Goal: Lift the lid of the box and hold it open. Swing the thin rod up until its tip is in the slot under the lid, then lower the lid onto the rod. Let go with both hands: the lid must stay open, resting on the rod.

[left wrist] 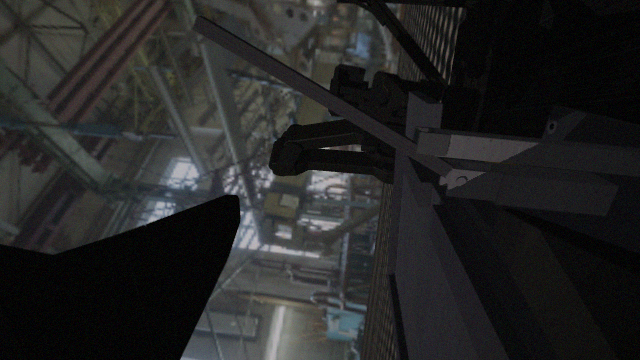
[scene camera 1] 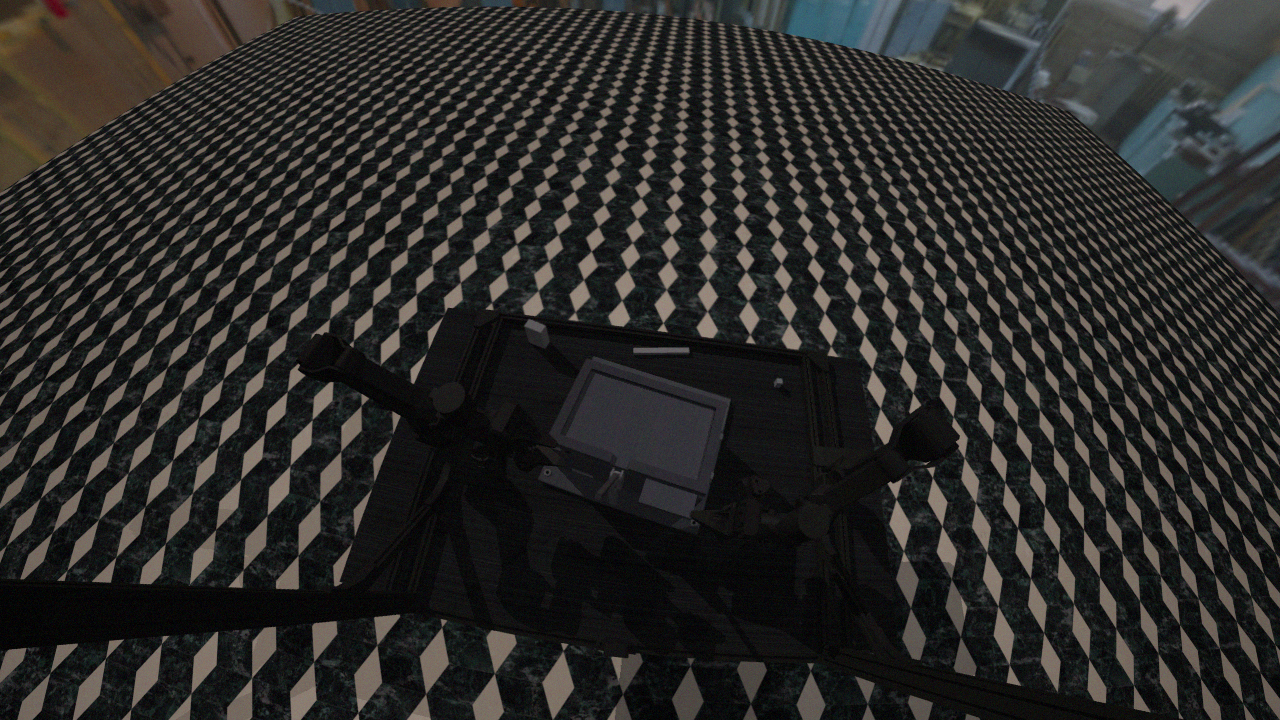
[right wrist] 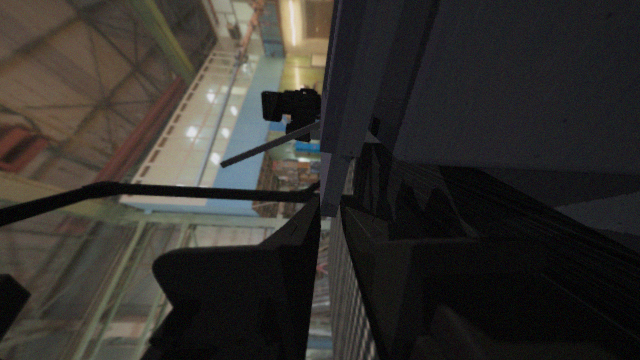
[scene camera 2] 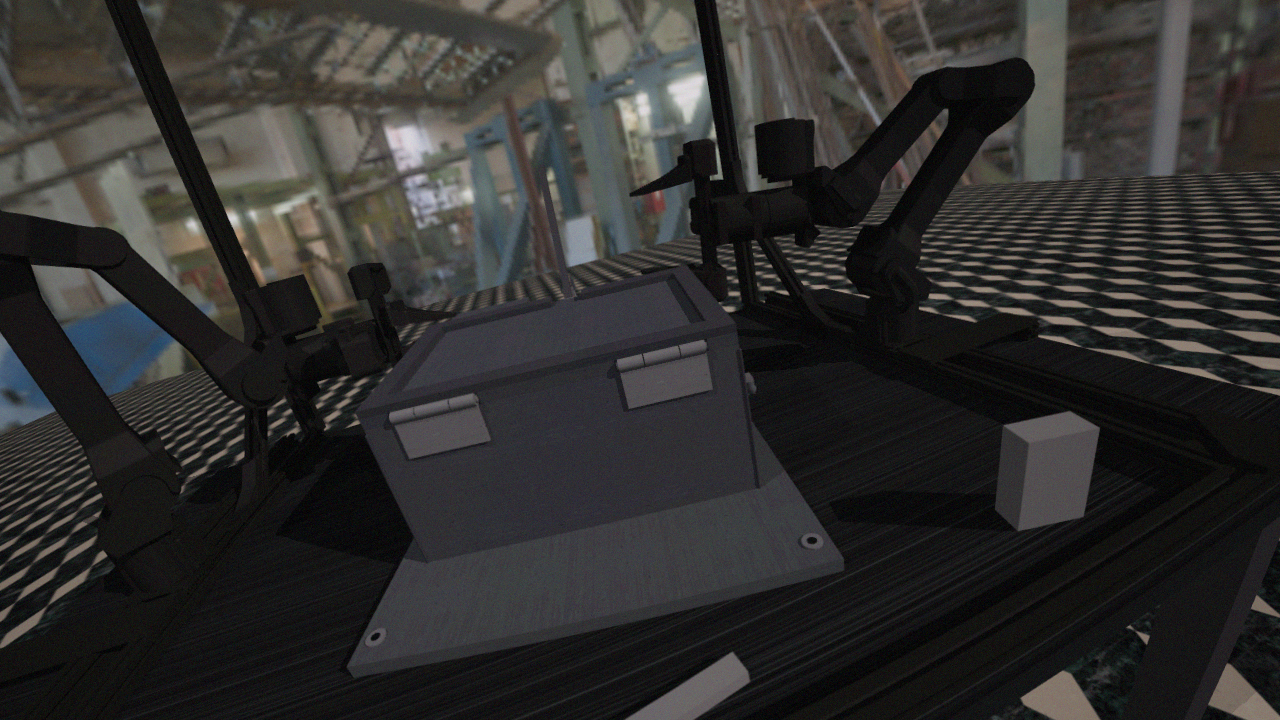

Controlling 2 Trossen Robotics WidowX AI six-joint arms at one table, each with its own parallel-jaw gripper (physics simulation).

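Places are measured from the left arm's base along level axes (x right, y ahead, z up), in millimetres.
Where they show: left gripper, between the fingertips: [left wrist: 366, 214] [scene camera 1: 561, 455] [right wrist: 296, 116] [scene camera 2: 635, 234]; right gripper, between the fingertips: [left wrist: 413, 100] [scene camera 1: 690, 513] [right wrist: 330, 202] [scene camera 2: 457, 320]; left arm's base, origin of its link: [scene camera 1: 446, 437] [scene camera 2: 893, 337]; right arm's base, origin of its link: [scene camera 2: 174, 575].
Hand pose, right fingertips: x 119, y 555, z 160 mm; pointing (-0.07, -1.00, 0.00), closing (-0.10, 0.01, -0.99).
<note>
Each offset is from my right fingertips to the centre of the thing. Level surfaces: height alone.
A grey box @(dx -193, dy -101, dz -78 mm) [scene camera 2: 566, 450] stands on a grey base plate [scene camera 2: 602, 572] [scene camera 1: 659, 496]. Its lid @(dx -144, dy -111, dz -14 mm) [scene camera 1: 640, 422] [scene camera 2: 559, 332] [right wrist: 340, 107] is raised a little at the front, away from the two hinges. My right gripper [scene camera 1: 725, 516] [right wrist: 330, 202] is shut on the lid's front edge; in scene camera 2 the box hides it. The thin rod @(dx -19, dy -147, dz +75 mm) [left wrist: 301, 83] [right wrist: 268, 144] slants up in front of the box, its tip free in the air. My left gripper [scene camera 2: 680, 175] is open and empty and hangs beside the rod without touching it.
The box sits on a dark mat @(dz -179 mm) [scene camera 1: 780, 400] over a chequered table. A small white bar @(dx -446, dy -72, dz -174 mm) [scene camera 1: 660, 350] [scene camera 2: 695, 689] and a small grey block @(dx -429, dy -402, dz -141 mm) [scene camera 1: 536, 332] lie on the mat behind the box. A black stand pole [scene camera 2: 719, 143] rises beyond the box.
</note>
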